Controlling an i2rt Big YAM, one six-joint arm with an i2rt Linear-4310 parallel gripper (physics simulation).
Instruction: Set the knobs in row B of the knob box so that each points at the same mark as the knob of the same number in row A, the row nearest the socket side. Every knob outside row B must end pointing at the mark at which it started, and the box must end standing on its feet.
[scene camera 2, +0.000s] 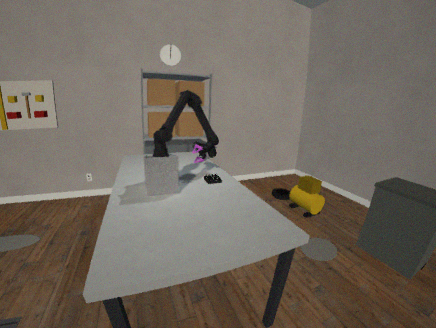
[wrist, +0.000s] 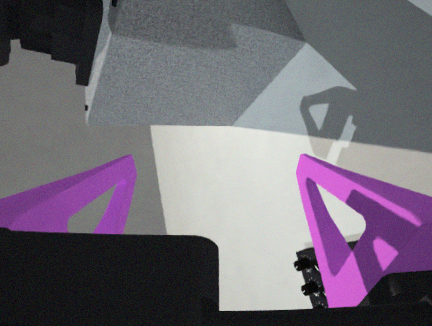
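Where they show: gripper, fingertip midpoint: (scene camera 2: 193, 158) (wrist: 216, 163); arm's base, origin of the base link: (scene camera 2: 160, 156) (wrist: 93, 36).
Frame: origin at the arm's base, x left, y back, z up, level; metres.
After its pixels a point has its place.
Note:
The knob box (scene camera 2: 213, 179) @(x -0.017, y -0.374, z -0.203 m) (wrist: 311, 274) @(x -0.008, y -0.360, z -0.211 m) is small and black with rows of black knobs. In scene camera 2 it sits upright on the table near its right edge. In the wrist view a corner of it with a few knobs shows at the lower right, partly hidden behind the right finger; its row labels and the marks its knobs point at cannot be read. My gripper (scene camera 2: 199, 153) @(x 0.113, y -0.269, z -0.063 m) (wrist: 216, 163) @(x 0.113, y -0.269, z -0.063 m) has magenta fingers, spread wide open and empty. It is above the table, farther from scene camera 2 than the box.
The grey-white table (scene camera 2: 190, 235) @(x -0.523, y -0.006, z -0.233 m) carries a speckled grey block (scene camera 2: 161, 175) @(x -0.073, y 0.015, z -0.102 m) (wrist: 185, 80) @(x 0.026, y -0.104, z -0.106 m), on which the black arm (scene camera 2: 175, 117) @(x 0.063, y -0.117, z 0.240 m) stands. The arm's shadow falls on the tabletop. A shelf unit (scene camera 2: 143, 107) with cartons stands behind the table. A yellow machine (scene camera 2: 307, 199) and a dark grey cabinet (scene camera 2: 400, 225) stand on the floor to the right.

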